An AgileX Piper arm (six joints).
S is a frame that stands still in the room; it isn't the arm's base.
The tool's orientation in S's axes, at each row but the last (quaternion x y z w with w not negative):
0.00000, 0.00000, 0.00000, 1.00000
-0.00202, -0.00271, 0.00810, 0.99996
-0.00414, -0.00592, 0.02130, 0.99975
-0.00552, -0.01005, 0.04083, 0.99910
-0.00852, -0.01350, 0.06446, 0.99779
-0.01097, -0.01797, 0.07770, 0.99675
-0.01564, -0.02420, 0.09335, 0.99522
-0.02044, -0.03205, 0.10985, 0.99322
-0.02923, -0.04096, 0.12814, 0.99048
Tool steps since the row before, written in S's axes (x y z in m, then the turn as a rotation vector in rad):
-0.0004, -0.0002, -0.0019, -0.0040, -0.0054, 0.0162
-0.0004, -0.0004, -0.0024, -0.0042, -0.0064, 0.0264
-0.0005, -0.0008, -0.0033, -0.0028, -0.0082, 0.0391
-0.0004, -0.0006, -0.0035, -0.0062, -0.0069, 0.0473
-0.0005, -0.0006, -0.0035, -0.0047, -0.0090, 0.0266
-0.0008, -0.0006, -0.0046, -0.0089, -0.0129, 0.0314
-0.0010, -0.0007, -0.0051, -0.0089, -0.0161, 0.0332
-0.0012, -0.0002, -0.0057, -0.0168, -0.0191, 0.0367
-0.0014, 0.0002, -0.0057, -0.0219, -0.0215, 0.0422
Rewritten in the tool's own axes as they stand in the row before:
-0.0004, -0.0002, -0.0019, -0.0040, -0.0054, 0.0162
-0.0004, -0.0004, -0.0024, -0.0042, -0.0064, 0.0264
-0.0006, -0.0007, -0.0033, -0.0027, -0.0084, 0.0391
-0.0005, -0.0005, -0.0035, -0.0058, -0.0069, 0.0473
-0.0007, -0.0005, -0.0035, -0.0051, -0.0088, 0.0266
-0.0010, -0.0004, -0.0046, -0.0097, -0.0121, 0.0315
-0.0013, -0.0003, -0.0051, -0.0102, -0.0153, 0.0332
-0.0015, 0.0003, -0.0056, -0.0184, -0.0167, 0.0371
-0.0017, 0.0009, -0.0055, -0.0235, -0.0181, 0.0429

